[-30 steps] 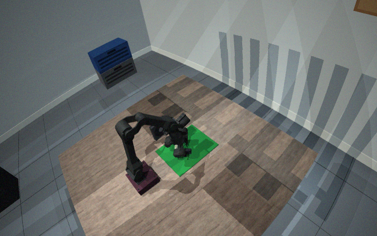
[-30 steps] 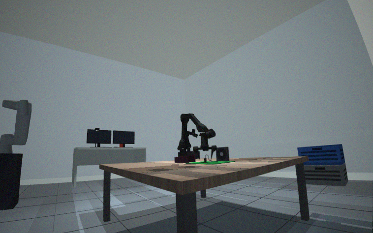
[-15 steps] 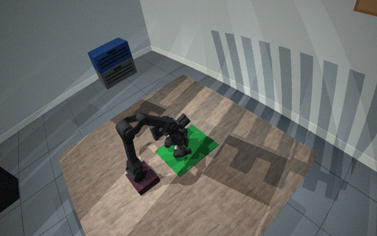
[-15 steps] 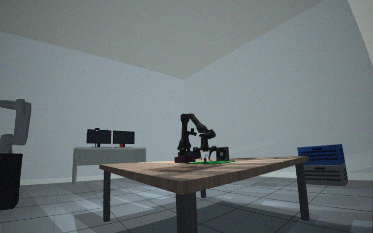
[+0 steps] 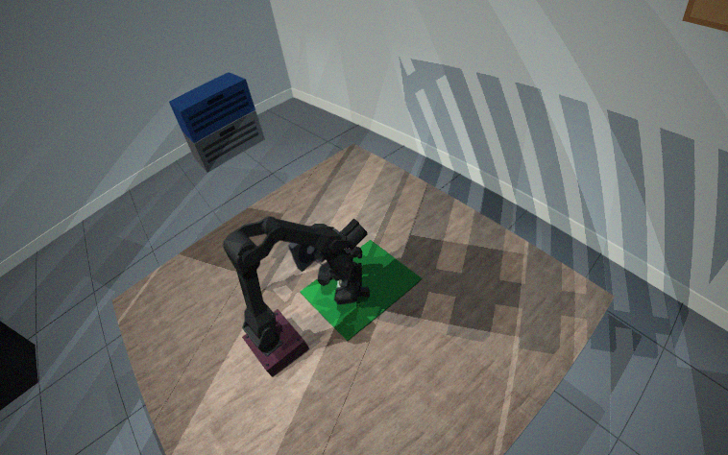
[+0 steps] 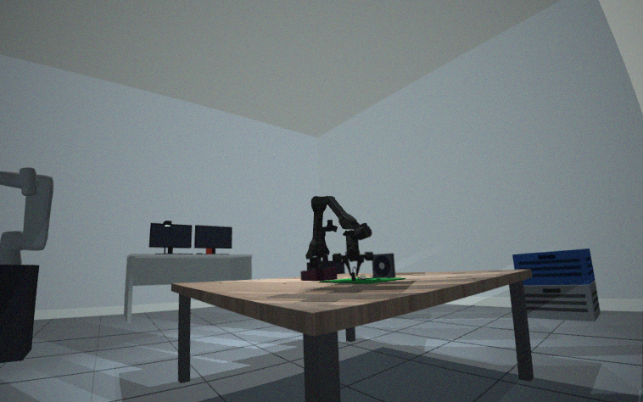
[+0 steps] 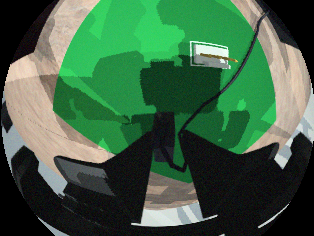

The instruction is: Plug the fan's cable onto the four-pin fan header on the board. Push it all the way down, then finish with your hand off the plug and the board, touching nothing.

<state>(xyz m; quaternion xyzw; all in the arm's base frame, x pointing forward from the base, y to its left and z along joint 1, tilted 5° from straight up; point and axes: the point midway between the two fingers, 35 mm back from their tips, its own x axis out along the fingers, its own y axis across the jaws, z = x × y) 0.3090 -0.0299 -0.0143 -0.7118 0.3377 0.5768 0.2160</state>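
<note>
My gripper tip is 40 mm above the green board, 30 mm to the right of it and 20 mm short of it. From my gripper tip the other things lie so: black fan: 220 mm to the left, 30 mm above, 10 mm behind; black plug: 10 mm to the right.
</note>
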